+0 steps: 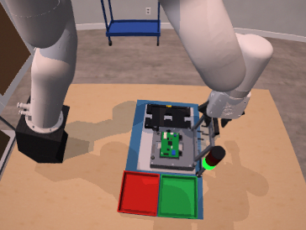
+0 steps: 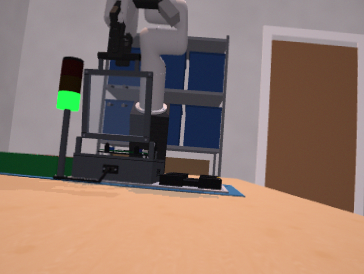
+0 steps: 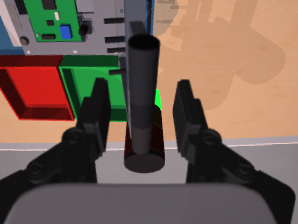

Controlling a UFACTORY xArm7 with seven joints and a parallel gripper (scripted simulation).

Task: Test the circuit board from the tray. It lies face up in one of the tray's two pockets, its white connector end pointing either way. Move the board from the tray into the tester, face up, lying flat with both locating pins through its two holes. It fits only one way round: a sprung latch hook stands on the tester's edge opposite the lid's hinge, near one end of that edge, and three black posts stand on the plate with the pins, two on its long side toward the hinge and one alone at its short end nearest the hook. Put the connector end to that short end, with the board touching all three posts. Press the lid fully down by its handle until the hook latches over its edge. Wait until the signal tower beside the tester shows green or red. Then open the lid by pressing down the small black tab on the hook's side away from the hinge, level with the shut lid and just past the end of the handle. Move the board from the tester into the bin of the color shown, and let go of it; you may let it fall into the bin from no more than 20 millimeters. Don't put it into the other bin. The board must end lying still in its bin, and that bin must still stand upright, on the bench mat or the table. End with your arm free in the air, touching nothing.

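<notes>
My gripper is now 200 mm above the green circuit board, 130 mm past it and 30 mm to the right of it. Also, from my hand: tester's clear lid 90 mm below, 20 mm behind; then tester's plate 210 mm below, 120 mm behind, 40 mm to the left; then latch hook 190 mm below, 170 mm behind, 100 mm to the left.
</notes>
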